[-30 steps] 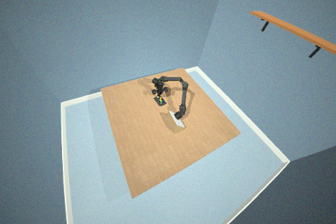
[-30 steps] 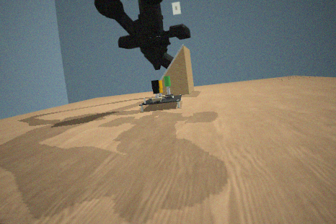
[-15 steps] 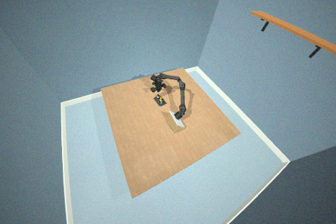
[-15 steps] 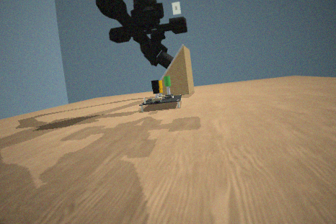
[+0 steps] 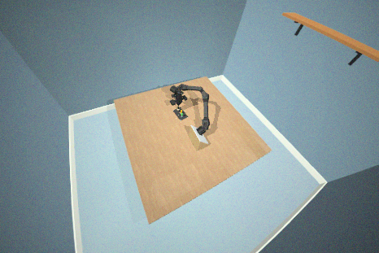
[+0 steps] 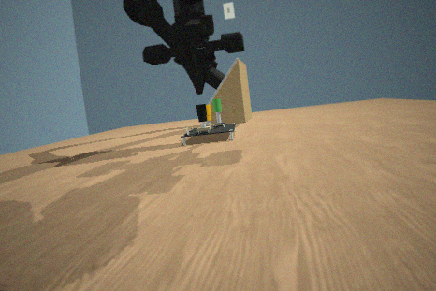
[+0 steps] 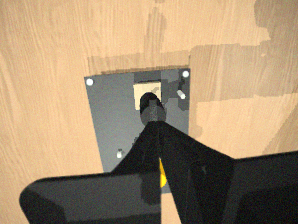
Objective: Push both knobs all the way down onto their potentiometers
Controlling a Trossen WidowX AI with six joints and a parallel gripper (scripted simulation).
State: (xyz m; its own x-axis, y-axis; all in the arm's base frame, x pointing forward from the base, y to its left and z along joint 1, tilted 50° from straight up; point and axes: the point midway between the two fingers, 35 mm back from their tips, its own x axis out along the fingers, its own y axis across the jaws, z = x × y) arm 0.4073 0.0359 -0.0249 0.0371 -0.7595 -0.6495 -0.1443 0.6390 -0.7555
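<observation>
Now: the black knob 30 mm below my gripper tip. From my gripper tip the other things lie so: yellow knob (60 mm behind, 40 mm below, 10 mm to the right).
</observation>
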